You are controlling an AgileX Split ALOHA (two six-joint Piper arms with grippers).
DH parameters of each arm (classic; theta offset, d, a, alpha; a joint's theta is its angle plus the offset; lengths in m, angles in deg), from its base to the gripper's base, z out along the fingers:
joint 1: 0 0.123 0 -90
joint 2: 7.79 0 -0.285 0
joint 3: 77.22 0 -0.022 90
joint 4: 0 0.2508 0 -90
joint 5: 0 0 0.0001 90
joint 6: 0 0.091 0 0
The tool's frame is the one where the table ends.
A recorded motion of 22 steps. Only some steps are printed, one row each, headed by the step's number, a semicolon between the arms.
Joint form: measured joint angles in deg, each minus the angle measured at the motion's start. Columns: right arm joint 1, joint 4, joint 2, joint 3, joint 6, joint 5; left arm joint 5, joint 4, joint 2, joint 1, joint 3, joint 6.
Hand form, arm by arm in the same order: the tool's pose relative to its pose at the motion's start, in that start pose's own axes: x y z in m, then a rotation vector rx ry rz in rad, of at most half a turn. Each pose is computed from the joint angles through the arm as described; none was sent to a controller.
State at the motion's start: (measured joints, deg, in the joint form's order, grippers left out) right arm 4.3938 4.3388 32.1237 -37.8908 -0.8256 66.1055; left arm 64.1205 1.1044 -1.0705 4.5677 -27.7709 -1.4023
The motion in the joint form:
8: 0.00 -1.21 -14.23 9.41 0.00 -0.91; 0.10 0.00 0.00 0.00 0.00 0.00
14: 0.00 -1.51 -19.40 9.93 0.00 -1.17; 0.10 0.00 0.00 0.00 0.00 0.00
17: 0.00 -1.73 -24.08 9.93 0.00 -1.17; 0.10 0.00 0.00 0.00 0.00 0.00
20: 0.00 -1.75 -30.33 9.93 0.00 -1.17; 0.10 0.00 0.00 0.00 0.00 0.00
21: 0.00 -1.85 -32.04 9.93 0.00 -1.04; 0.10 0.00 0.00 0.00 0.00 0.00
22: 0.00 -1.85 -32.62 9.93 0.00 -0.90; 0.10 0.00 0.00 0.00 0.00 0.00
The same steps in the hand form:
8: 0.0501 -0.0030 0.0062 0.0184 -0.0996 -0.0137; 0.0002 0.0000 0.0000 0.0000 0.0017 0.0000
14: 0.0600 -0.0031 -0.0012 0.0223 -0.1851 -0.0203; 0.0002 0.0000 0.0000 0.0000 0.0017 0.0000
17: 0.0688 -0.0030 -0.0092 0.0250 -0.2666 -0.0261; 0.0002 0.0000 0.0000 0.0000 0.0017 0.0000
20: 0.0815 -0.0026 -0.0187 0.0240 -0.3755 -0.0321; 0.0002 0.0000 0.0000 0.0000 0.0017 0.0000
21: 0.0853 -0.0027 -0.0209 0.0254 -0.4030 -0.0341; 0.0002 0.0000 0.0000 0.0000 0.0017 0.0000
22: 0.0868 -0.0026 -0.0216 0.0252 -0.4107 -0.0346; 0.0002 0.0000 0.0000 0.0000 0.0017 0.0000

